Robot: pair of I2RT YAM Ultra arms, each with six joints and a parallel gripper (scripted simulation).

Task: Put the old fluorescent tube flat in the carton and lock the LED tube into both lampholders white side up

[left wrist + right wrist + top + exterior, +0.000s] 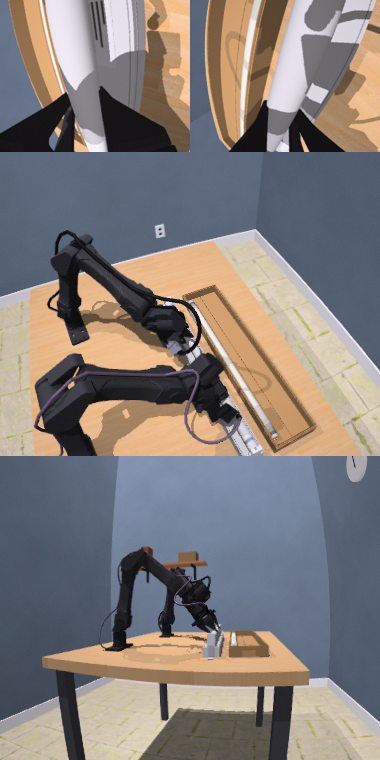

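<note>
The LED tube lies 20 mm ahead of my left hand and 120 mm to the right of it. Also, from my left hand: light fixture (20 mm ahead, 120 mm to the right, 10 mm below); old fluorescent tube (100 mm ahead, 100 mm to the right, 50 mm below); brown carton (150 mm ahead, 90 mm to the right, 50 mm below).
The LED tube is 12 cm to the left of my right hand and 2 cm behind it. Also, from my right hand: light fixture 12 cm to the left, 2 cm behind, 1 cm below; then old fluorescent tube 14 cm to the left, 7 cm ahead, 5 cm below; then lampholder 18 cm to the right, 2 cm ahead.
</note>
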